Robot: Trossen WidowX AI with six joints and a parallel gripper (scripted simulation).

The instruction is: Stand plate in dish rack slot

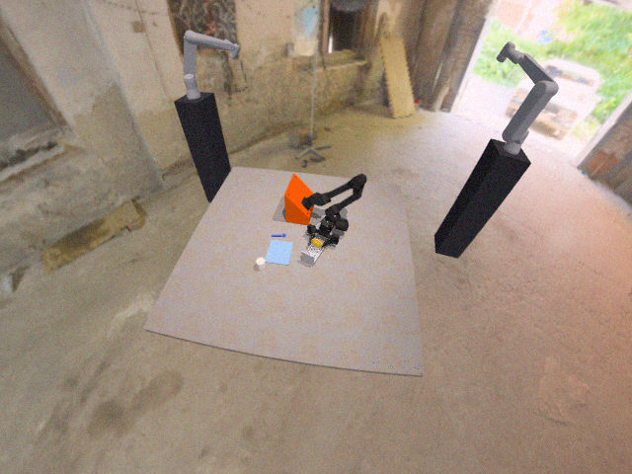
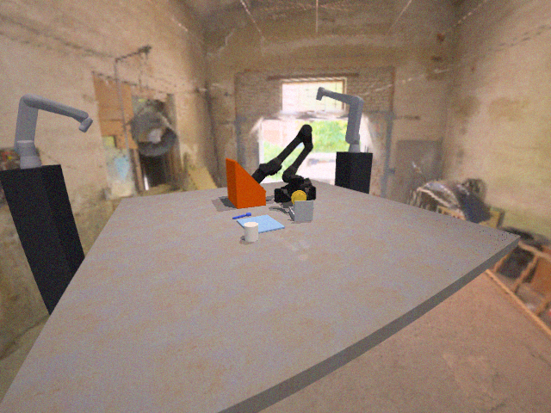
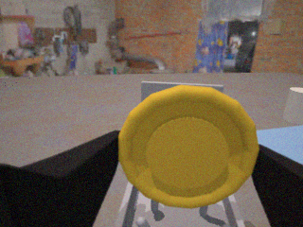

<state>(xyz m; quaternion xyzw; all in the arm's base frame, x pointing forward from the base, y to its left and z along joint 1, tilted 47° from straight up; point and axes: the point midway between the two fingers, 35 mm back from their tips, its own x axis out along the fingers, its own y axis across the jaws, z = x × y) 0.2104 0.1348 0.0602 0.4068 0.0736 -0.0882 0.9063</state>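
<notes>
Right now my gripper tip is 3 cm short of the grey dish rack, 1 cm to the left of it and 4 cm above it. From my gripper tip the other things lie so: yellow plate (1 cm behind); blue spoon (5 cm behind, 23 cm to the right, 6 cm below); light blue mat (6 cm ahead, 19 cm to the right, 6 cm below).
</notes>
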